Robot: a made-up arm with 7 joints.
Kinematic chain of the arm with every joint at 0, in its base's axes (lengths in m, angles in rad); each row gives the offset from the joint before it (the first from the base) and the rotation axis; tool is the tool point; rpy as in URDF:
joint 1: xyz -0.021 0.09 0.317 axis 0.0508 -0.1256 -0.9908
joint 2: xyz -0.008 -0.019 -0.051 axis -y
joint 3: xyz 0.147 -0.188 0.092 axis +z
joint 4: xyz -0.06 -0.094 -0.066 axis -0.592 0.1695 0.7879
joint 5: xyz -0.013 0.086 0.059 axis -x
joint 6: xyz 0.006 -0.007 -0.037 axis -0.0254 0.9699 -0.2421
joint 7: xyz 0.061 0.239 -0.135 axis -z
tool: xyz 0.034 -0.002 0.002 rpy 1.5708 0 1.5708
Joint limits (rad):
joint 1: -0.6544..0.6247
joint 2: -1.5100..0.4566
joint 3: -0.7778..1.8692
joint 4: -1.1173..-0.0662
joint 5: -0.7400..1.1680
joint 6: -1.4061..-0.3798
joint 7: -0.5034..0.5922
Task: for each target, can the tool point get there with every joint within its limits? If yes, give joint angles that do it. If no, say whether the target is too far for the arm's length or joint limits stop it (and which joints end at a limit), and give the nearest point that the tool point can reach.
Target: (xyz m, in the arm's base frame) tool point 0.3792 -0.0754 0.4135
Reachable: yes | joints -0.0578 -0.1787 -0.4398 -0.7688 -0.0269 -1.2409 -0.3712
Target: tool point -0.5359 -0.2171 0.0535
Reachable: no: joint limits stop it (at a limit: joint 1, joint 2, joint 3, joint 4, joint 5, joint 6) | nearest point -0.2853 -0.1195 0.0242 | short by 0.271 m
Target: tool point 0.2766 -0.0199 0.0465
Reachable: yes | joints 0.1653 -1.1823 0.5425 -0.9785 -0.0434 -0.8307 -0.0759
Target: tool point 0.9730 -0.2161 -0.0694
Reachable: no: too far | nearest point 0.4878 -0.0697 0.0928 | short by 0.532 m
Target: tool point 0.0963 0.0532 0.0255
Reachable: yes | joints 0.0968 -1.0905 0.3841 -0.6538 0.5657 -0.8681 -0.3421
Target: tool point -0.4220 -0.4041 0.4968
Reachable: no: joint limits stop it (at a limit: joint 1, joint 2, joint 3, joint 4, joint 5) | nearest point -0.2660 -0.2316 0.6216 | short by 0.264 m
